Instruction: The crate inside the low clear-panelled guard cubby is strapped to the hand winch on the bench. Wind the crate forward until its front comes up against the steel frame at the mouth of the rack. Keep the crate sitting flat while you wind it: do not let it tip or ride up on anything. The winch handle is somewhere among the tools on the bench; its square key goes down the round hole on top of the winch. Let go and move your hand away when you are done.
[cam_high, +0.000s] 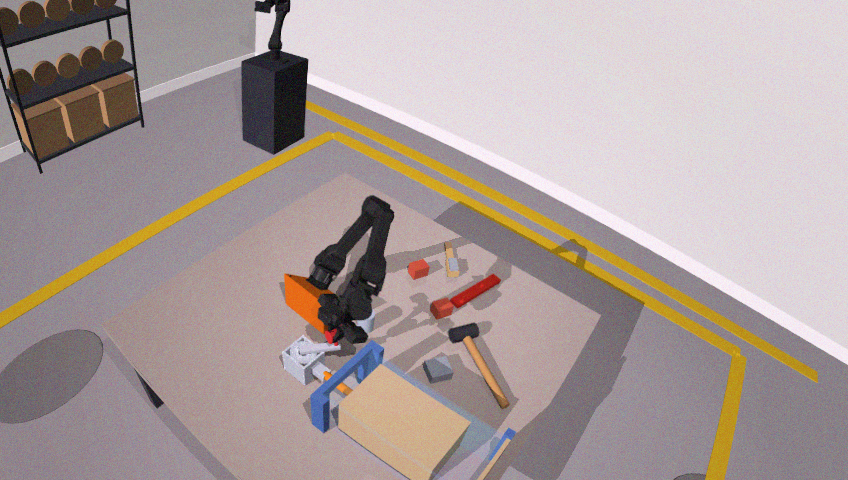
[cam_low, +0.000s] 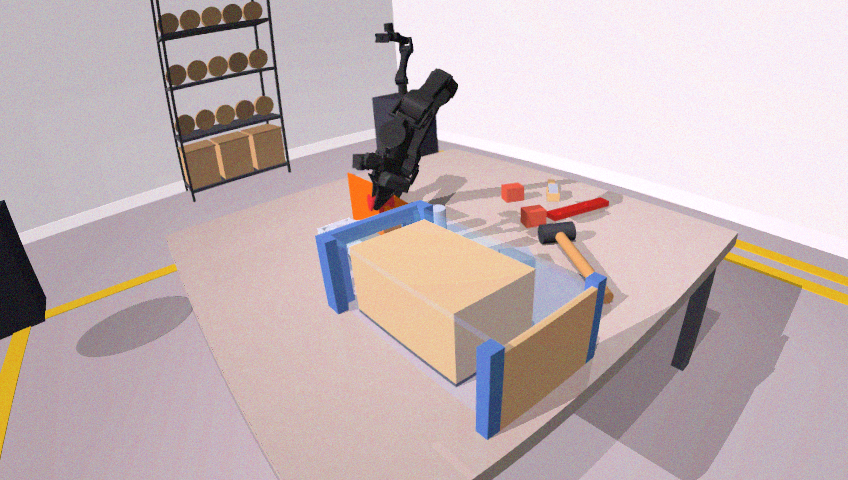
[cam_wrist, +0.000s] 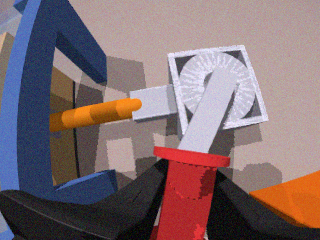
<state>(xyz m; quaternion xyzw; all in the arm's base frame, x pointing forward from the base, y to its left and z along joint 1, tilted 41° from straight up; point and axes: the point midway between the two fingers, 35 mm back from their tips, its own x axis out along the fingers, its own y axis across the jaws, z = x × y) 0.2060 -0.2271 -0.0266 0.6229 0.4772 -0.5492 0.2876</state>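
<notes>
Right now the grey hand winch is 70 mm behind my gripper tip, 70 mm to the right of it and 100 mm below it. Round my gripper tip: red knob: 10 mm ahead, 20 mm to the left; blue steel frame: 100 mm ahead, 80 mm to the right, 30 mm below; winch handle: 20 mm behind, 10 mm to the right, 30 mm below.
</notes>
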